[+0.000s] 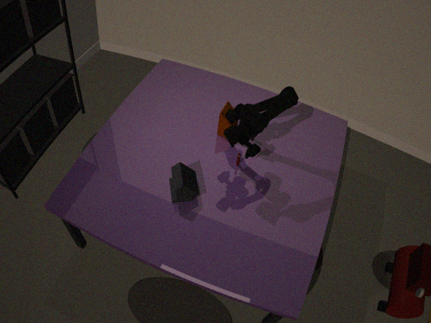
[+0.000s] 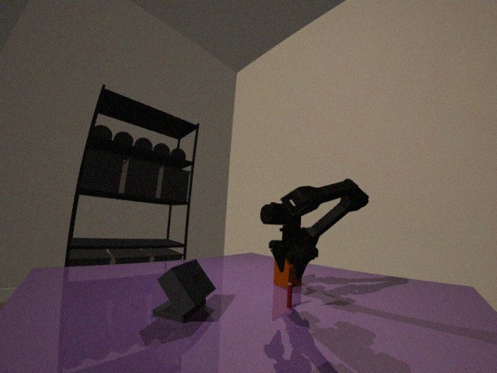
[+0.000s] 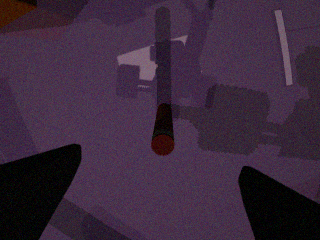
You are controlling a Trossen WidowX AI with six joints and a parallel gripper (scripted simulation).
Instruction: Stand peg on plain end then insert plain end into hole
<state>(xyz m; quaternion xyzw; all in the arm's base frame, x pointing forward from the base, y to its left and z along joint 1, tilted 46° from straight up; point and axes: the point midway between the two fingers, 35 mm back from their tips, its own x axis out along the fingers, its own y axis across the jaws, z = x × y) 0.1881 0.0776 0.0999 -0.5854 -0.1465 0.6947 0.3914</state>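
Now: gripper tip 40 mm above the red peg. Also, from my gripper tip: dark sloped panel: 250 mm ahead, 160 mm to the right, 20 mm below.
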